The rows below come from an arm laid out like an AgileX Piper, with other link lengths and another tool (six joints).
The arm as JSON. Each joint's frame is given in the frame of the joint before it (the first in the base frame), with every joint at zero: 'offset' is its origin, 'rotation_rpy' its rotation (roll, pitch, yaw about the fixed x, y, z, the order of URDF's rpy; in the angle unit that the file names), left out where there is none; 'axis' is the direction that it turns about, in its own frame. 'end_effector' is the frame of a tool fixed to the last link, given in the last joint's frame.
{
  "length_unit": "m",
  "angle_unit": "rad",
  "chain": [
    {
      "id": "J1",
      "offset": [
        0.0,
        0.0,
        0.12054
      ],
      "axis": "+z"
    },
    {
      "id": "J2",
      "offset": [
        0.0,
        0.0,
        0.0
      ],
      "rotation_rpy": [
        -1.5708,
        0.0,
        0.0
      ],
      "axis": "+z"
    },
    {
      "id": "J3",
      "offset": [
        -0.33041,
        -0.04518,
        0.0
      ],
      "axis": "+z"
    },
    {
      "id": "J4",
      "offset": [
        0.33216,
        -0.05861,
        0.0
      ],
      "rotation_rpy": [
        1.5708,
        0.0,
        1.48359
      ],
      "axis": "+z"
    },
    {
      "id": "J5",
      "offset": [
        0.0,
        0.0,
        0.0
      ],
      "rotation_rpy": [
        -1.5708,
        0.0,
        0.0
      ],
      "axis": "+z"
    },
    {
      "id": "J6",
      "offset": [
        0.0,
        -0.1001,
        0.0
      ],
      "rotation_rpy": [
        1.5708,
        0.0,
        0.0
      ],
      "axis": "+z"
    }
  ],
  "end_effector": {
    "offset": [
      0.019,
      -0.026,
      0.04
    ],
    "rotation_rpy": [
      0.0,
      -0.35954,
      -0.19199
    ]
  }
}
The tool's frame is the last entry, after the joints.
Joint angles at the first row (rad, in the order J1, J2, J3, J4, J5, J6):
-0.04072, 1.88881, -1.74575, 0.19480, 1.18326, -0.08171
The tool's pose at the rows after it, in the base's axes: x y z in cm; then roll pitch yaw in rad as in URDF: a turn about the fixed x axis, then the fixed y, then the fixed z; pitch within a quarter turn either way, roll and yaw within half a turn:
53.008 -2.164 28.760 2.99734 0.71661 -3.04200
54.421 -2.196 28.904 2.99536 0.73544 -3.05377
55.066 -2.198 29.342 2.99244 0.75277 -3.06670
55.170 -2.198 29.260 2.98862 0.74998 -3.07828
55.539 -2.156 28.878 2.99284 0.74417 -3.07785
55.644 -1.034 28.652 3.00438 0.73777 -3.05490
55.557 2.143 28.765 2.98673 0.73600 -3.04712
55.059 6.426 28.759 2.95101 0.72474 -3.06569
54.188 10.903 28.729 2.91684 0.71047 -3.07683
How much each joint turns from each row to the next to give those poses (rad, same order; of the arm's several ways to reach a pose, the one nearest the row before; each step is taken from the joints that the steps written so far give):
0.00000, 0.06495, -0.08792, 0.00001, 0.02853, 0.01962
0.00001, 0.04222, -0.06638, -0.00001, 0.00358, 0.01204
0.00000, 0.01665, -0.03697, 0.00000, 0.00120, 0.01217
-0.00001, 0.00535, -0.00612, -0.00116, 0.00204, 0.01019
0.00222, 0.01576, -0.01363, -0.00563, 0.00240, 0.00550
0.02297, 0.00507, -0.00168, -0.01209, 0.00068, 0.00850
0.05591, 0.00003, -0.00373, -0.00088, 0.00002, 0.03933
0.07468, -0.00001, -0.00086, 0.00000, 0.00000, 0.07532
0.07901, 0.00001, -0.00001, 0.00096, 0.00001, 0.07347

